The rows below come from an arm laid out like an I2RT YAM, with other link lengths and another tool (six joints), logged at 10 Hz.
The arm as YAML. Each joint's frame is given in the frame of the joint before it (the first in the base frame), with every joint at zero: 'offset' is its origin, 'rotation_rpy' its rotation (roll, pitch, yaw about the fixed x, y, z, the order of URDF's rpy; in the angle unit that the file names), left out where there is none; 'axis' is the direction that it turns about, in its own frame. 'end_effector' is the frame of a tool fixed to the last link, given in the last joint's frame.
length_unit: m
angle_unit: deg
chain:
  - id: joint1
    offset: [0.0, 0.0, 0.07]
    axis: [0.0, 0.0, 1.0]
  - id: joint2
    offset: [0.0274, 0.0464, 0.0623]
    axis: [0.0, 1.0, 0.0]
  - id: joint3
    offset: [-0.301, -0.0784, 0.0]
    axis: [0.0, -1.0, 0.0]
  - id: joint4
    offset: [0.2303, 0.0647, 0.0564]
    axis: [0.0, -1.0, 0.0]
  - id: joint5
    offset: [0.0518, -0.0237, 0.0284]
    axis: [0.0, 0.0, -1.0]
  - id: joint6
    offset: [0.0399, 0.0, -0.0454]
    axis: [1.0, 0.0, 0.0]
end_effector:
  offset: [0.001, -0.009, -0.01]
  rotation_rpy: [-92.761, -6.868, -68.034]
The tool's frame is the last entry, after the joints.
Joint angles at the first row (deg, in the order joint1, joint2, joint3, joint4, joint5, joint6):
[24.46 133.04 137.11 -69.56 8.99 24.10]
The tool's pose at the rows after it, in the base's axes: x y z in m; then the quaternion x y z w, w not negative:
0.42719, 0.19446, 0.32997, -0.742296, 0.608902, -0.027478, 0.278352
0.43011, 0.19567, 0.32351, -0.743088, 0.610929, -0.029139, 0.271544
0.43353, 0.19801, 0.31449, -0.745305, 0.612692, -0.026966, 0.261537
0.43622, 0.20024, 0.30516, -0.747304, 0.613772, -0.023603, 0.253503
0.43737, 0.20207, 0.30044, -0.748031, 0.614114, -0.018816, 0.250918
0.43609, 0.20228, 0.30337, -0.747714, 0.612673, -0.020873, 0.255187
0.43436, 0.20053, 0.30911, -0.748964, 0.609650, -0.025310, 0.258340
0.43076, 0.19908, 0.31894, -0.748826, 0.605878, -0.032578, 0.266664
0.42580, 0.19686, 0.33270, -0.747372, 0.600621, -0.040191, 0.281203
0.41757, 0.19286, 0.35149, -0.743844, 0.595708, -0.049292, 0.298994
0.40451, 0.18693, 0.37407, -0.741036, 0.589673, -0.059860, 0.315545
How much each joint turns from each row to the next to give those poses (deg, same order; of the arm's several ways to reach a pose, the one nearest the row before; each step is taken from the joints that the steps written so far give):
[0.31 -0.06 0.00 0.15 1.23 -0.27]
[0.03 0.85 0.00 0.19 0.53 0.00]
[0.10 1.28 0.23 -0.13 0.30 -0.06]
[0.12 0.97 -0.44 0.40 0.07 -0.04]
[0.11 0.56 -0.05 0.09 -0.33 0.09]
[0.09 -0.48 -0.23 0.30 0.03 0.03]
[-0.07 -0.74 -0.02 -0.04 0.23 -0.42]
[0.05 -1.26 -0.04 0.09 0.32 -0.22]
[0.02 -1.72 0.09 0.21 0.03 -0.18]
[-0.01 -2.46 0.00 -0.08 0.04 0.00]
[0.05 -3.38 -0.59 -0.40 0.25 -0.14]

